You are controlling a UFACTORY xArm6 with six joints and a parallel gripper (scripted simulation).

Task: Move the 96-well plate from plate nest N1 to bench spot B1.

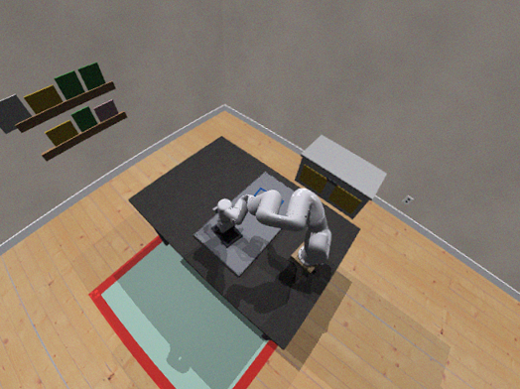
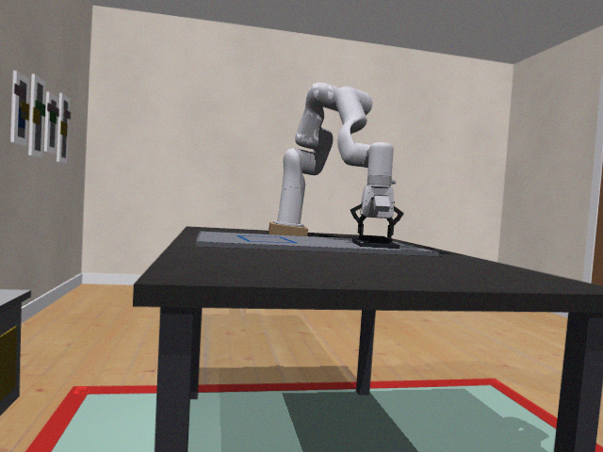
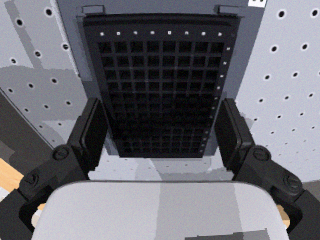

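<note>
Now: hand 2 cm above the black 96-well plate. Round my hand: plate nest N1: 3 cm below.
</note>
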